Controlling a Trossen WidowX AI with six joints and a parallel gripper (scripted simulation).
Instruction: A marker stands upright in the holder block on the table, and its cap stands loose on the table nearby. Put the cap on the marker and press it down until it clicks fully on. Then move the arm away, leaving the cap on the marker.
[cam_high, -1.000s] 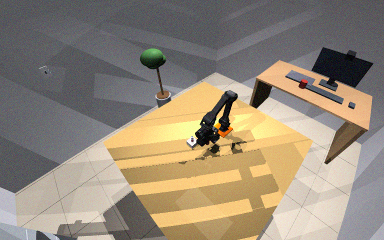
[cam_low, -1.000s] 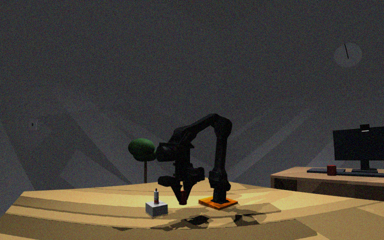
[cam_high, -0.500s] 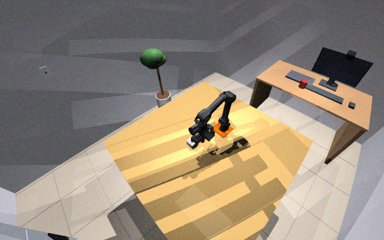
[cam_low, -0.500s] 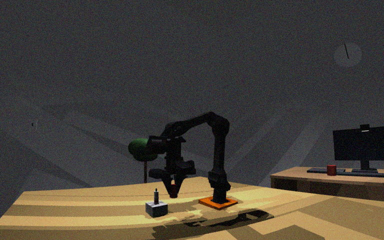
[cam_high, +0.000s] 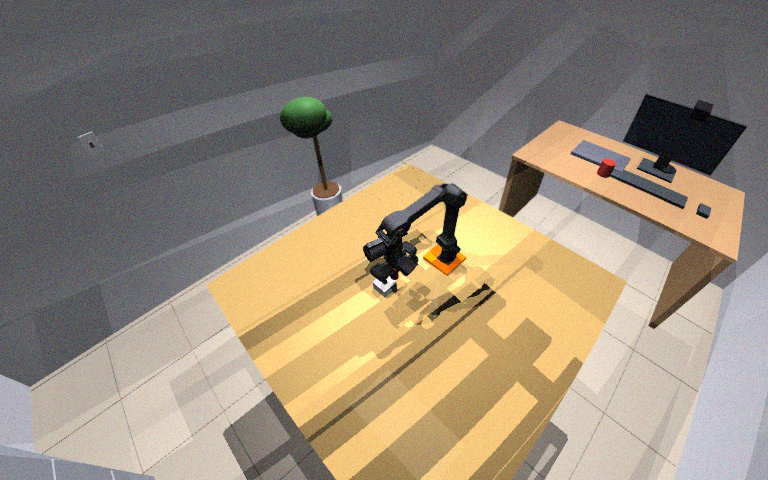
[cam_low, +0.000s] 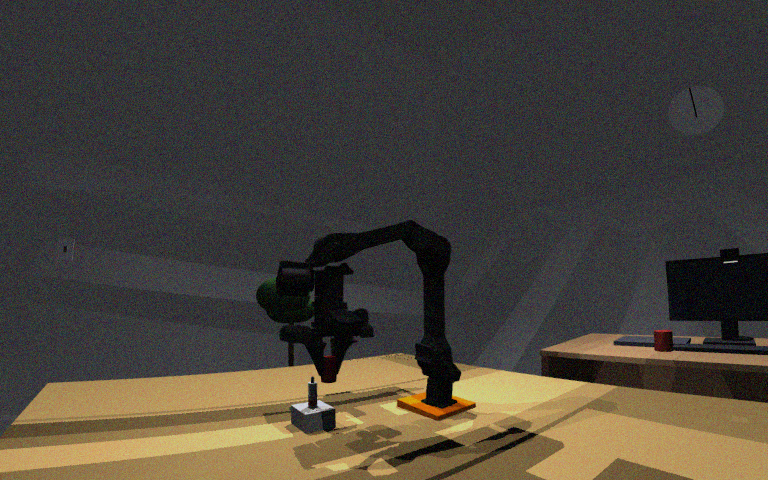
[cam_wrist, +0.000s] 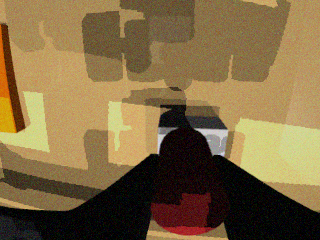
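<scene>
The grey holder block is 10 mm ahead of my gripper tip, 50 mm to the right of it and 100 mm below it. From my gripper tip the other things lie so: red marker cap 10 mm above.
</scene>
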